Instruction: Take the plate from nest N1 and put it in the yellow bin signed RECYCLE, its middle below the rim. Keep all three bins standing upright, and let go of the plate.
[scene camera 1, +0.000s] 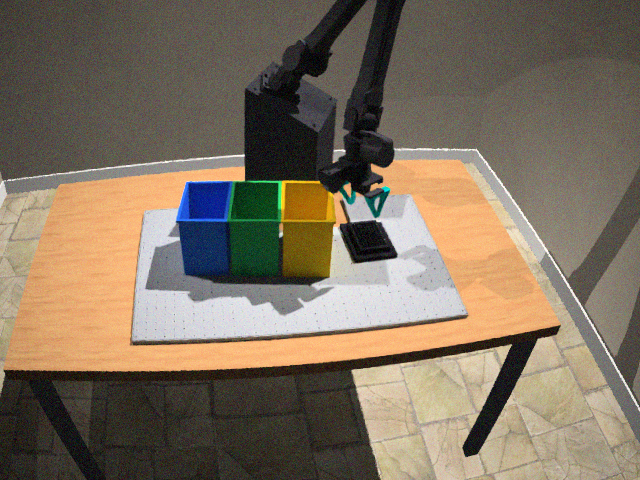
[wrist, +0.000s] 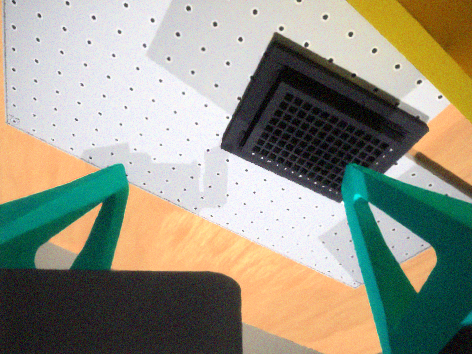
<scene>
I see my gripper (scene camera 1: 364, 210), a yellow bin (scene camera 1: 308, 215), a black plate (scene camera 1: 367, 235), a blue bin (scene camera 1: 204, 232), a green bin (scene camera 1: 254, 214) and a black nest (wrist: 316, 76).
The black plate also shows in the wrist view (wrist: 298, 129). My gripper also shows in the wrist view (wrist: 235, 175). The wrist view misses the blue bin: it is out of frame. The wrist view does not show the green bin: it is out of frame.
</scene>
